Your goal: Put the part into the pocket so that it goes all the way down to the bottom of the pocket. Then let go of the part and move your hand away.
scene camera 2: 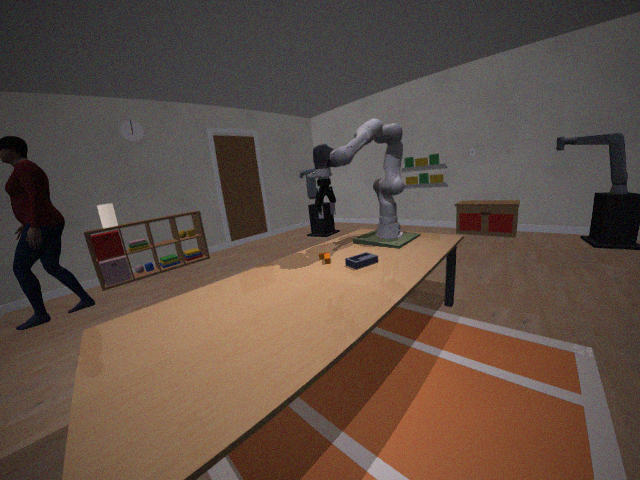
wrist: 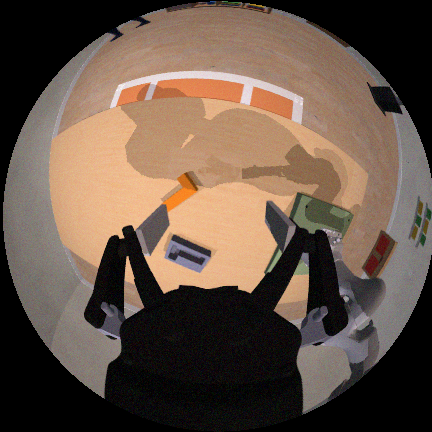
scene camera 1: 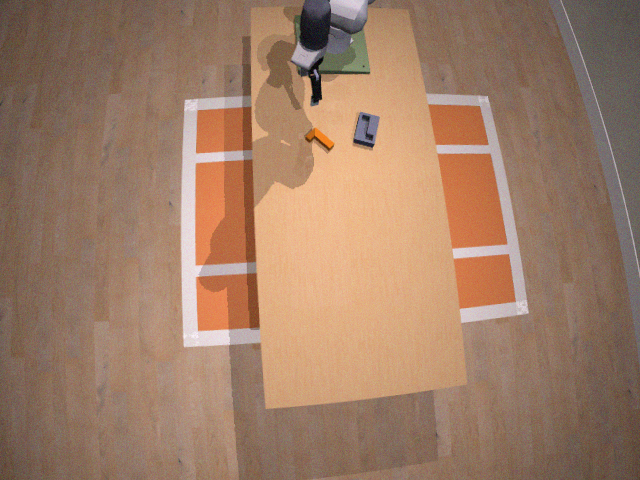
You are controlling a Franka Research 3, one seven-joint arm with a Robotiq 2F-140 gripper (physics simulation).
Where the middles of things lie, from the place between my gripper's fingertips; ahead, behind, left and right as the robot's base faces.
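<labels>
Taking it from the pocket block (wrist: 179,250), my gripper is 0.21 m above it, 0.25 m to the right of it and 0.1 m short of it.
</labels>
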